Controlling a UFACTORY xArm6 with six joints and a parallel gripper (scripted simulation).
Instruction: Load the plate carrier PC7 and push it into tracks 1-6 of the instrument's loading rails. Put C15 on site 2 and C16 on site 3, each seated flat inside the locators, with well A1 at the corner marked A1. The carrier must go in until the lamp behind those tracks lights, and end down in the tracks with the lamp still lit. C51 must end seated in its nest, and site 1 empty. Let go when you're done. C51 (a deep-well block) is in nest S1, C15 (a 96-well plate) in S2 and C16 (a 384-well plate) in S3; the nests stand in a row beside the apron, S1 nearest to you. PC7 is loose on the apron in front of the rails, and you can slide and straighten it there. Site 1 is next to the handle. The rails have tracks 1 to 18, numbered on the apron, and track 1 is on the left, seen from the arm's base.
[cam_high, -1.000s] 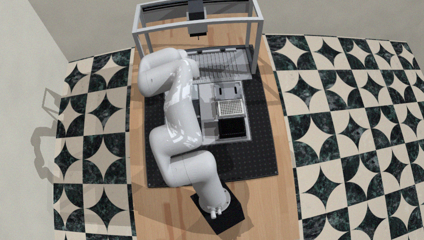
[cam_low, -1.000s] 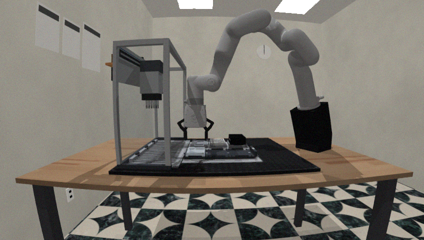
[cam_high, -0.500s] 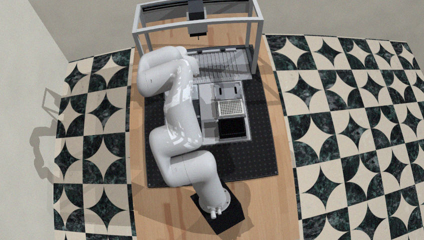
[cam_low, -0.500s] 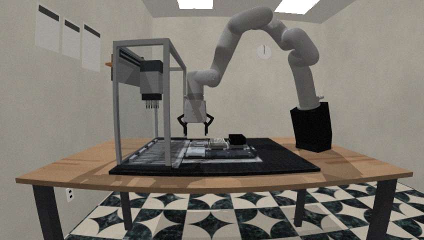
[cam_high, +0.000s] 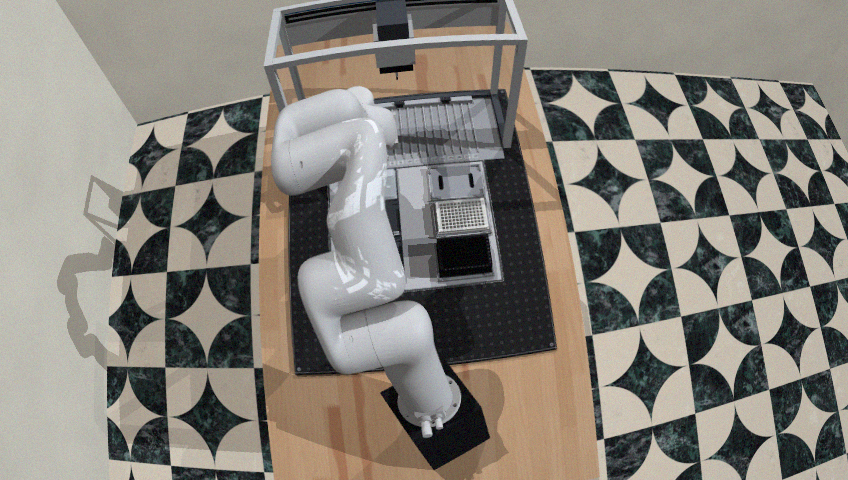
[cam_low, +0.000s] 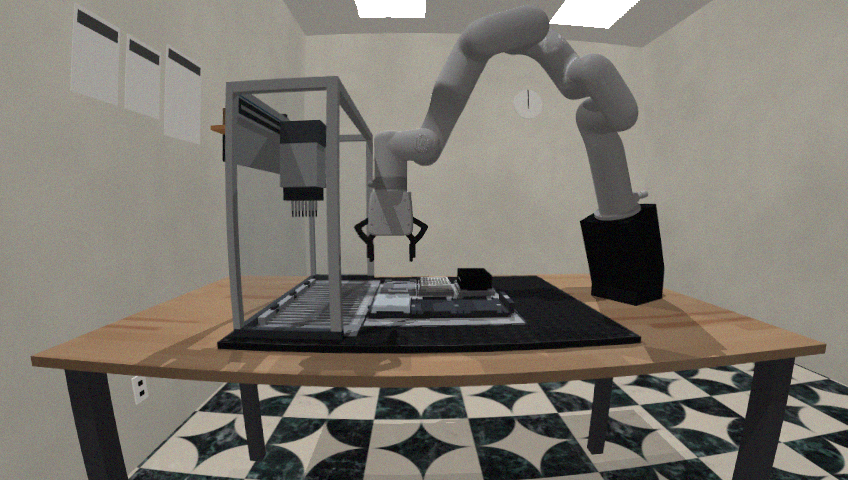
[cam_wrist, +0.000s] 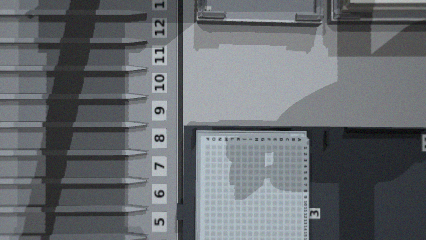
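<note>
Now: the 96-well plate C15 130 mm behind my hand, 210 mm to the right of it and 110 mm below it. Also, from my hand: grey apron (120 mm behind, 80 mm to the right, 130 mm below); frame post (100 mm ahead, 180 mm to the left, 120 mm above); plate carrier PC7 (110 mm behind, 10 mm to the left, 110 mm below).
</note>
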